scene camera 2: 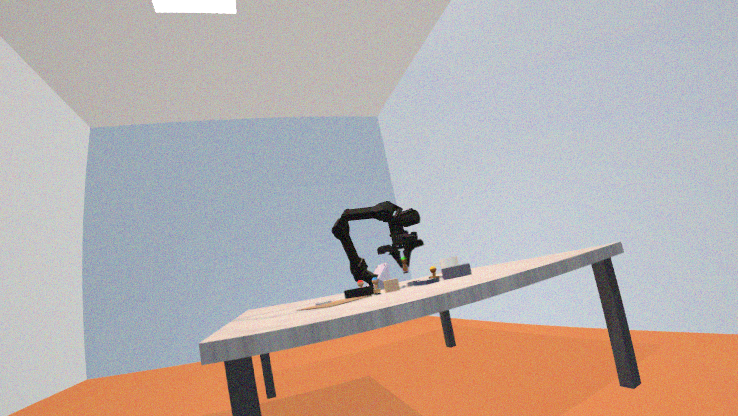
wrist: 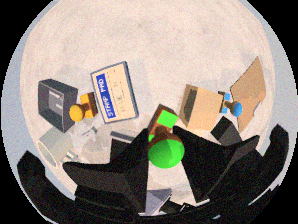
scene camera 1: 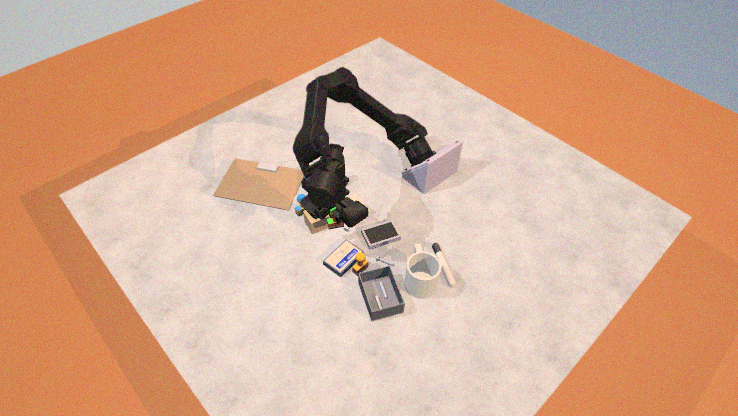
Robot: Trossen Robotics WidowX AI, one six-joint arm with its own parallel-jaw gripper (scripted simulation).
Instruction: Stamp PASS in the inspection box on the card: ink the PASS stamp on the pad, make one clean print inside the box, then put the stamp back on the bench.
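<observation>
My gripper: visible in the wrist view, scene camera 2 and scene camera 1 (335, 220). Same spot on my gripper: (scene camera 2: 394, 252) and (wrist: 254, 135).
</observation>
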